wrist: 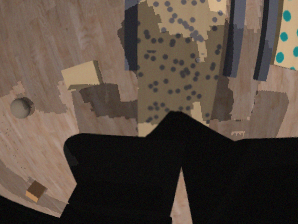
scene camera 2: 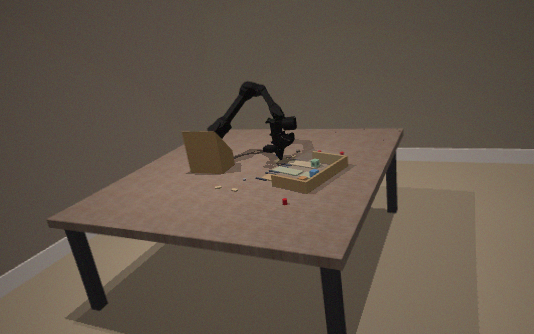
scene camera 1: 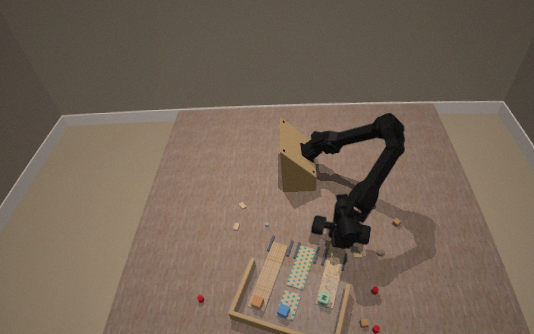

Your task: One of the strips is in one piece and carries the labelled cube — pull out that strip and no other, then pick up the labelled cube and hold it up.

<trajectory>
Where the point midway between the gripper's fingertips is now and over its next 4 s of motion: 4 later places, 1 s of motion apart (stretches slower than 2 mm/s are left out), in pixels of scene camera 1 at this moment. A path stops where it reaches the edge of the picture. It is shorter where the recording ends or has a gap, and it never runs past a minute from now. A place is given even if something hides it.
My gripper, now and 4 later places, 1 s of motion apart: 338,243; 341,232; 343,223; 344,215; 342,228
</trajectory>
